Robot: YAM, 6 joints.
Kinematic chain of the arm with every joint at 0, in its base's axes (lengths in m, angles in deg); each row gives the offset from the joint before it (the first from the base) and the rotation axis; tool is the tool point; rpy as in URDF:
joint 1: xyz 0 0 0.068 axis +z
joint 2: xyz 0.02 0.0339 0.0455 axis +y
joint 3: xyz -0.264 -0.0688 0 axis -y
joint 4: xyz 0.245 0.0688 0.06 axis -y
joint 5: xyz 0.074 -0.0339 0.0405 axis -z
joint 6: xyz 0.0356 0 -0.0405 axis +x
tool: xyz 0 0 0 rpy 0 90 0
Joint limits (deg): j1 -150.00..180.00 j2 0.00..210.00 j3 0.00..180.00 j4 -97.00..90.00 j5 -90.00..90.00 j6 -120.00..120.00
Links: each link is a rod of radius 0.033 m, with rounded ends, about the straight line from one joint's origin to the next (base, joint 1, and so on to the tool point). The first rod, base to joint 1, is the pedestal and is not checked.
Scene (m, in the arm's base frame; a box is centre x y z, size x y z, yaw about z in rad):
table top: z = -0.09
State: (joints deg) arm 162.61 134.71 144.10 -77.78 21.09 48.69
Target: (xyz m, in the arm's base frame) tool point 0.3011 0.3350 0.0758
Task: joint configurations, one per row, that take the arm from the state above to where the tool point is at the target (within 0.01 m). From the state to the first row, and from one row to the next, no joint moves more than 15 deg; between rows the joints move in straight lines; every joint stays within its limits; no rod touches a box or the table.
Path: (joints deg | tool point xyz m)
1: 148.55 136.81 141.35 -78.77 21.92 48.69 | -0.4034 0.2623 0.2704
2: 134.50 138.91 138.60 -79.77 22.74 48.69 | -0.3285 0.3539 0.2405
3: 120.44 141.01 135.85 -80.76 23.57 48.69 | -0.2320 0.4229 0.2110
4: 106.38 143.12 133.10 -81.75 24.40 48.69 | -0.1211 0.4643 0.1820
5: 92.33 145.22 130.36 -82.74 25.23 48.69 | -0.0041 0.4752 0.1540
6: 78.27 147.32 127.61 -83.74 26.05 48.69 | 0.1105 0.4555 0.1268
7: 64.21 149.42 124.86 -84.73 26.88 48.69 | 0.2147 0.4073 0.1007
8: 50.16 151.52 122.11 -85.72 27.71 48.69 | 0.3011 0.3350 0.0758

